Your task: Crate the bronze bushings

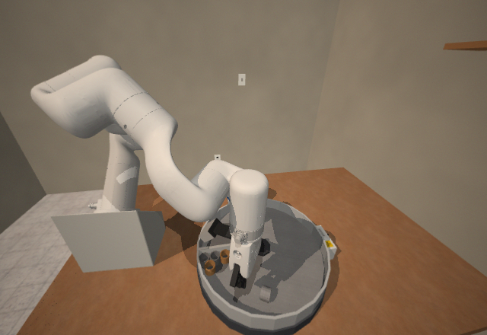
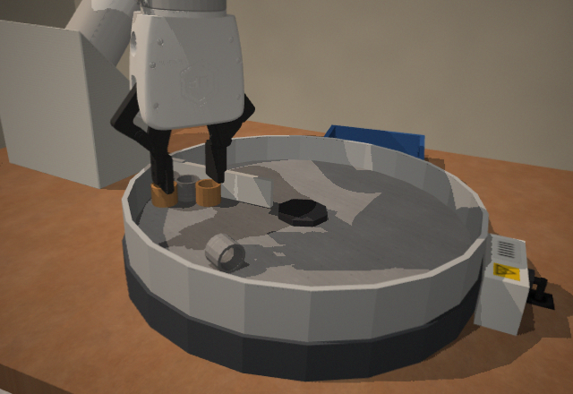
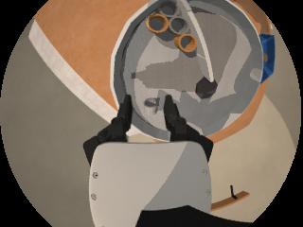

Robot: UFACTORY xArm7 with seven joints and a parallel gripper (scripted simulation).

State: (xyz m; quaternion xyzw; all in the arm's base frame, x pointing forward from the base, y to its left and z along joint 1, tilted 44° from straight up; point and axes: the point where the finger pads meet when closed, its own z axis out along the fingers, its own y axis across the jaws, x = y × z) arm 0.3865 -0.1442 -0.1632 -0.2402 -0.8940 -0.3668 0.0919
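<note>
Now: the turning table 120 mm to the left of my hand, 90 mm below it and 80 mm ahead of it. Also, from my hand: blue crate 480 mm to the left, 120 mm below, 60 mm ahead.
</note>
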